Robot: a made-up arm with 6 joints.
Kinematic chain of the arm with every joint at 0, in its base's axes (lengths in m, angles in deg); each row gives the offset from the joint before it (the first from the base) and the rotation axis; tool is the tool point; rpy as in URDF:
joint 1: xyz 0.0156 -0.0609 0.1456 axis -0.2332 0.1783 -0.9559
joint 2: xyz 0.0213 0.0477 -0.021 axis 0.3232 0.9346 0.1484
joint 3: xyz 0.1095 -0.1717 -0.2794 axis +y
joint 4: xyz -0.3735 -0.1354 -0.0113 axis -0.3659 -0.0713 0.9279
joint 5: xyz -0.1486 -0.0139 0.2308 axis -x
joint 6: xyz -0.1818 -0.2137 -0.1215 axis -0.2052 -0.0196 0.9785
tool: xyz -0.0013 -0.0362 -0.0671 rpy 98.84 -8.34 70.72
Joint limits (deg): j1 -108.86..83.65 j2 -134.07..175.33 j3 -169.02..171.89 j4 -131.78..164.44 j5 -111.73..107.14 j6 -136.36..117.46
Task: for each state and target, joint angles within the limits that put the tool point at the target. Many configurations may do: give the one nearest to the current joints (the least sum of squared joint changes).
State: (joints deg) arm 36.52 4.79 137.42 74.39 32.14 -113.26
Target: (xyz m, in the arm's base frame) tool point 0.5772 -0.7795 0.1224
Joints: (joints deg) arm 6.73 -15.09 132.98 61.90 42.98 -112.33
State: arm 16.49 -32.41 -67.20 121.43 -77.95 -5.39
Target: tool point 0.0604 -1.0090 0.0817
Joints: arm 24.96 -64.30 -88.00 110.15 -85.98 -6.06
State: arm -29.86 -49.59 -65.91 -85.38 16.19 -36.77
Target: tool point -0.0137 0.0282 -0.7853
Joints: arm -39.11 -11.05 -68.03 -96.83 17.58 -37.15
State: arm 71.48 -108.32 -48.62 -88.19 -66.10 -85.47
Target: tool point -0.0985 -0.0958 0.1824
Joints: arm 83.65 -123.95 -10.02 -128.68 -77.58 -78.16
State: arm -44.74 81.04 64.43 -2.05 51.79 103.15
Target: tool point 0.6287 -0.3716 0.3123
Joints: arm -33.28 39.47 62.95 -9.62 58.89 92.24
